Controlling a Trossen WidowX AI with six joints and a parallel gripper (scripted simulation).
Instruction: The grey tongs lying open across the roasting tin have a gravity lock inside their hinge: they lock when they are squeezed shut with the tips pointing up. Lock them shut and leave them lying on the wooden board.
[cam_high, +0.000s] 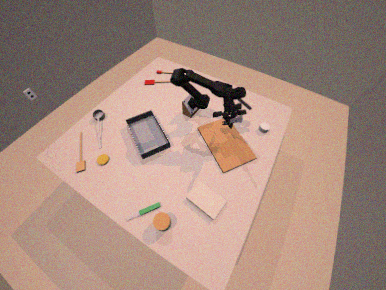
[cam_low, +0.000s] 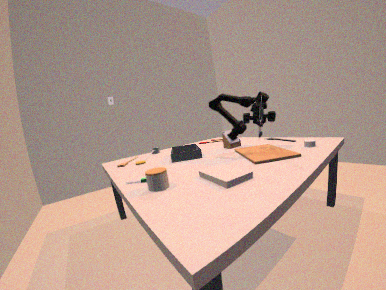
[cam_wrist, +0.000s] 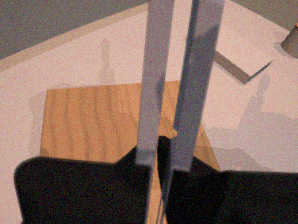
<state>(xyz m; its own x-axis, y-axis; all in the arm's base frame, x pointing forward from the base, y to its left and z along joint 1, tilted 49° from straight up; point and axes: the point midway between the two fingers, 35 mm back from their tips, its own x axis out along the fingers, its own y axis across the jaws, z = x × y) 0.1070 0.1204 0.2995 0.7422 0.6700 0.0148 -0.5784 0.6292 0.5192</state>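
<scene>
Now: the wooden board 15 cm below my gripper tip. Also, from my gripper tip: roasting tin 19 cm ahead, 48 cm to the right, 13 cm below; green-handled tool 61 cm ahead, 23 cm to the right, 15 cm below; white block 39 cm ahead, 4 cm to the left, 14 cm below.
</scene>
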